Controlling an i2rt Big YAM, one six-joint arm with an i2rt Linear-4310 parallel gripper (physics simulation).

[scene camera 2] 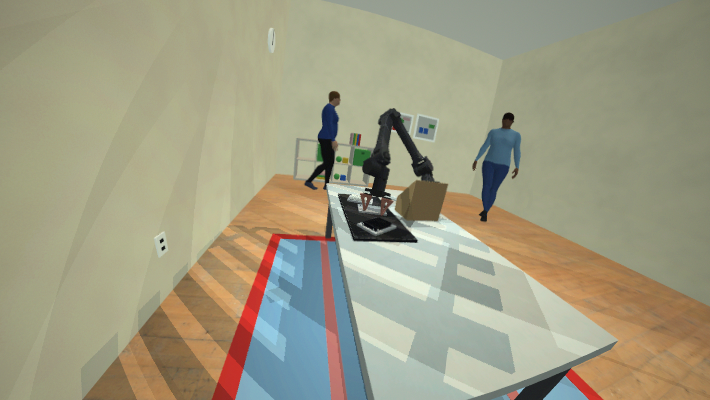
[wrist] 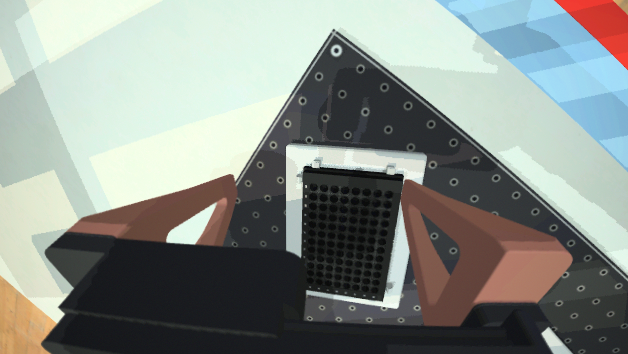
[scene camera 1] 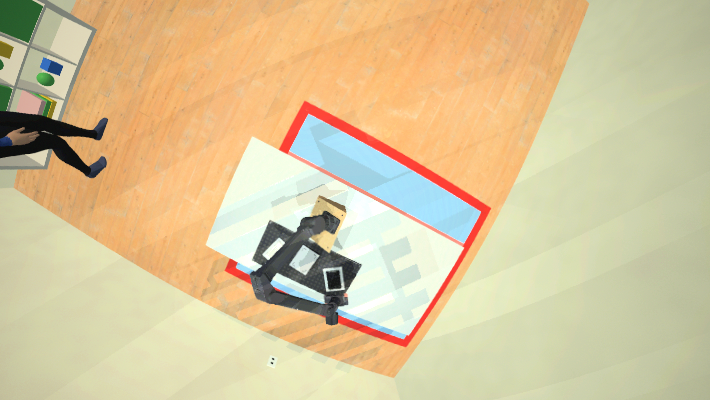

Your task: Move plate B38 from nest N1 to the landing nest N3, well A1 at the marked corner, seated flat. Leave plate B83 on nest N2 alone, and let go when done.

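Note:
A black many-welled plate sits in a white nest at one end of the black perforated board. Its label and the nest's label are not readable. My gripper is open and empty above the board. In the wrist view the right fingertip overlaps the plate's right edge; the left fingertip is beyond the nest's left side. A white item is mid-board and another is at the far end, beside the arm; I cannot tell whether either holds a plate.
A wooden block stands beside the board at the arm's base. The board lies near one long edge of the pale table. Two people stand beyond the table.

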